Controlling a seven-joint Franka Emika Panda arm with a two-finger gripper.
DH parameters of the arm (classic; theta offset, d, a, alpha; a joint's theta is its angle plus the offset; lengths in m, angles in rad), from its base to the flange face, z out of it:
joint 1: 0 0.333 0 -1.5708
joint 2: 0 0 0 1.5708
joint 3: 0 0.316 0.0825 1.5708
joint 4: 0 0 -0.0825 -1.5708
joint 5: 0 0.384 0 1.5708
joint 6: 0 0 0.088 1.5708
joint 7: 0 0.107 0 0
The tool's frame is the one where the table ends.
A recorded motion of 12 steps. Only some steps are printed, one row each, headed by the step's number.
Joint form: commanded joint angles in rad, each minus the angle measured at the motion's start. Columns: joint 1, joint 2, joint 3, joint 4, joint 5, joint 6, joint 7.
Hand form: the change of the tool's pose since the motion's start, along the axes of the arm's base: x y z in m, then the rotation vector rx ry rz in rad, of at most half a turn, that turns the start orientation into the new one. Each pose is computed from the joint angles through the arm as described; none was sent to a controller.
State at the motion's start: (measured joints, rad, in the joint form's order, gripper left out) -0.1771 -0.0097 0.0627 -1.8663 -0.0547 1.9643 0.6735
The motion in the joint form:
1: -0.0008 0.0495 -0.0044 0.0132 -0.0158 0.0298 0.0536
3: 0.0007 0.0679 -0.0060 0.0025 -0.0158 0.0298 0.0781
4: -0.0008 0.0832 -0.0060 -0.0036 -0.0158 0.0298 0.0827
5: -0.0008 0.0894 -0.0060 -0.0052 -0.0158 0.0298 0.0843
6: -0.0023 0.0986 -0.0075 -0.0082 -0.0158 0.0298 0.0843
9: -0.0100 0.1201 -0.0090 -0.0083 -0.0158 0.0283 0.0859
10: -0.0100 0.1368 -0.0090 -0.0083 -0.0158 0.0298 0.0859
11: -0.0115 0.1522 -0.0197 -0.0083 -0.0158 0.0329 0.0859
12: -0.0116 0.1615 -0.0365 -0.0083 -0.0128 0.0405 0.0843
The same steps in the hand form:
1: 0.0130 -0.0059 -0.0191 -0.0055 0.0041 -0.0519
3: 0.0144 -0.0062 -0.0350 0.0002 0.0313 -0.0763
4: 0.0156 -0.0074 -0.0469 0.0032 0.0523 -0.0823
5: 0.0162 -0.0075 -0.0513 0.0043 0.0599 -0.0839
6: 0.0167 -0.0094 -0.0582 0.0057 0.0720 -0.0868
9: 0.0184 -0.0152 -0.0710 0.0091 0.0948 -0.0976
10: 0.0205 -0.0156 -0.0807 0.0113 0.1099 -0.0975
11: 0.0214 -0.0229 -0.0896 0.0125 0.1222 -0.1094
12: 0.0216 -0.0325 -0.0946 0.0145 0.1239 -0.1253

